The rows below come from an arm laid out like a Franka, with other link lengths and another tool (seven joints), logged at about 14 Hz.
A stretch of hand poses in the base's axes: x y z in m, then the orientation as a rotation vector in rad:
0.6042, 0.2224, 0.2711, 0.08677, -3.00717, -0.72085
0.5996, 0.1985, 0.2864, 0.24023, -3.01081, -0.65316
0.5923, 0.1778, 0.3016, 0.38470, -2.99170, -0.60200
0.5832, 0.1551, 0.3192, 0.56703, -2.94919, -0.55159
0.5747, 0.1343, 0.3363, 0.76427, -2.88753, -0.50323
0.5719, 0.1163, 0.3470, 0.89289, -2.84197, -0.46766
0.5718, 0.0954, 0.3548, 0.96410, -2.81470, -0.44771
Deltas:
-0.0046, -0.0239, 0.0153, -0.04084, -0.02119, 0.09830
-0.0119, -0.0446, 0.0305, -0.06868, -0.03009, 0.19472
-0.0210, -0.0673, 0.0481, -0.09279, -0.03717, 0.31982
-0.0295, -0.0881, 0.0652, -0.11316, -0.04487, 0.45877
-0.0323, -0.1061, 0.0759, -0.12846, -0.05233, 0.55094
-0.0324, -0.1270, 0.0837, -0.13687, -0.05735, 0.60248

